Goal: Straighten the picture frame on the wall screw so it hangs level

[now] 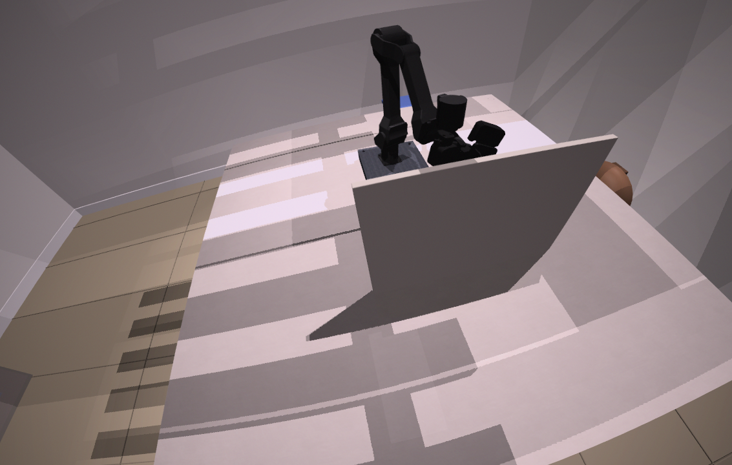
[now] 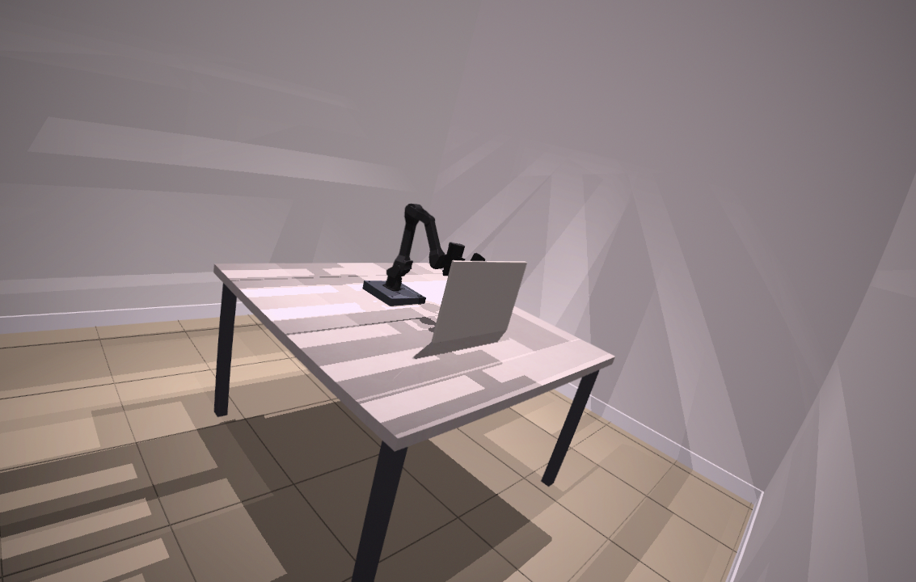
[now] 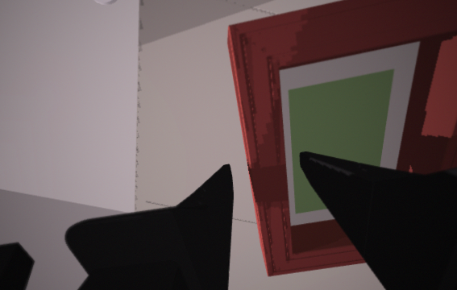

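My gripper tip is now 50 mm above the picture frame and 20 mm to the left of it. The rest, counted from my gripper tip: wall panel (60 mm below, 10 mm to the right, 10 mm ahead).
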